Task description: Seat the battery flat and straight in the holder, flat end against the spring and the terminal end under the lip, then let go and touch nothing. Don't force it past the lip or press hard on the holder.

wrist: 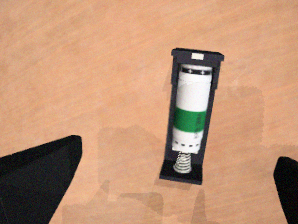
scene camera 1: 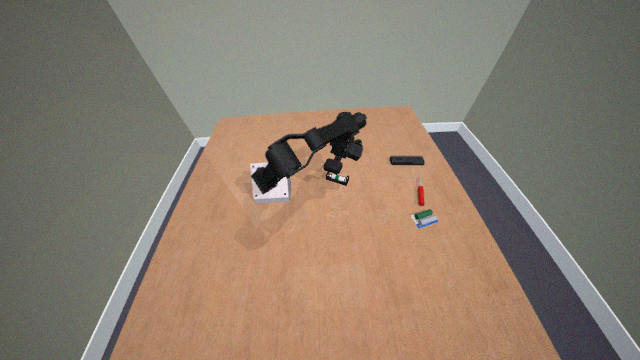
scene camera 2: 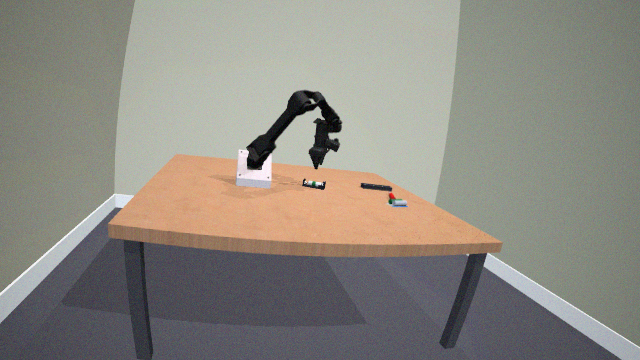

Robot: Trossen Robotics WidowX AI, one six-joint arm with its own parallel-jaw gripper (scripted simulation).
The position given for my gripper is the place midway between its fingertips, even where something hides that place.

My gripper [scene camera 1: 339, 165] is open, holding nothing.
My gripper shows as well in the wrist view [wrist: 179, 157].
